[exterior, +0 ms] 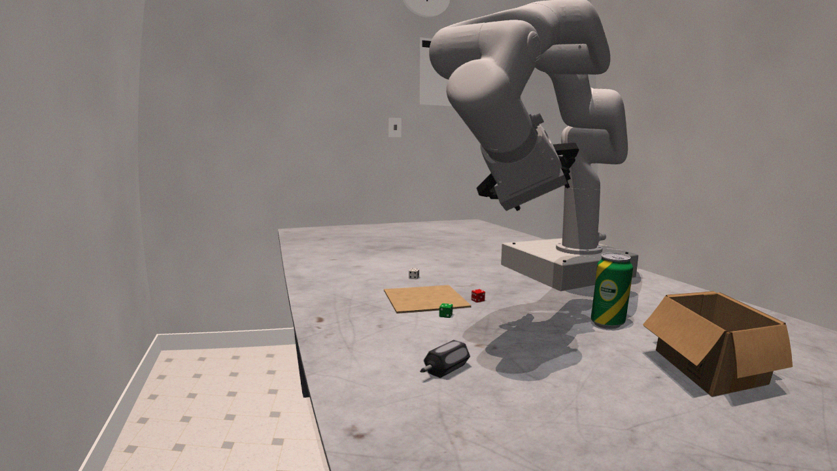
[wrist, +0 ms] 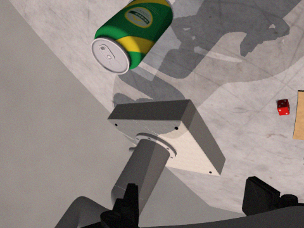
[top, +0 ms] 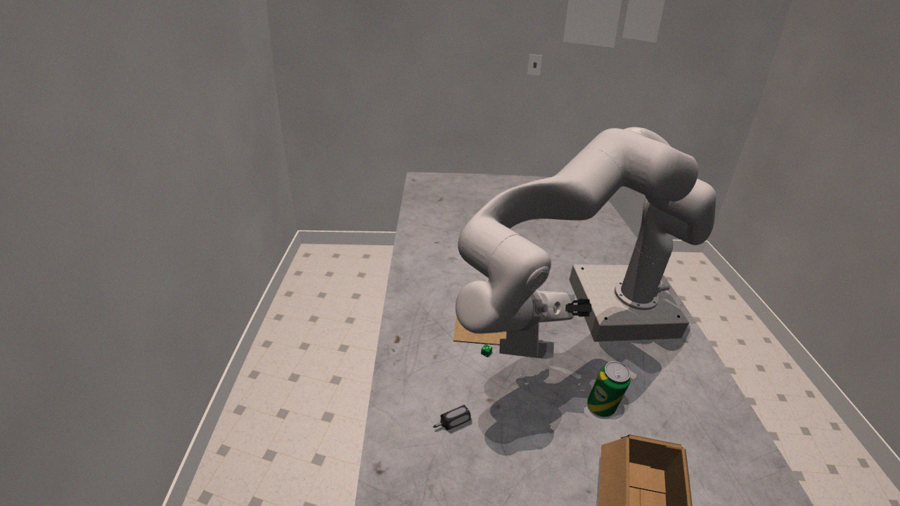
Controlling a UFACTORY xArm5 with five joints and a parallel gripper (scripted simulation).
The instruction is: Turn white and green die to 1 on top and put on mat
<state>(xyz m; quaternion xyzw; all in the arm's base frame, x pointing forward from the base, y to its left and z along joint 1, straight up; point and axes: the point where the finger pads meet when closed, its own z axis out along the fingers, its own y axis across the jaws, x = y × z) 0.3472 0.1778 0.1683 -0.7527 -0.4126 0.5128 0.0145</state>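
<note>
Right now the white die is 30 mm ahead of my hand, 350 mm to the right of it and 220 mm below it. Also, from my hand: yellow can: 100 mm behind, 100 mm to the left, 160 mm below; green die: 110 mm ahead, 110 mm to the right, 220 mm below; red die: 10 mm ahead, 150 mm to the right, 220 mm below.
</note>
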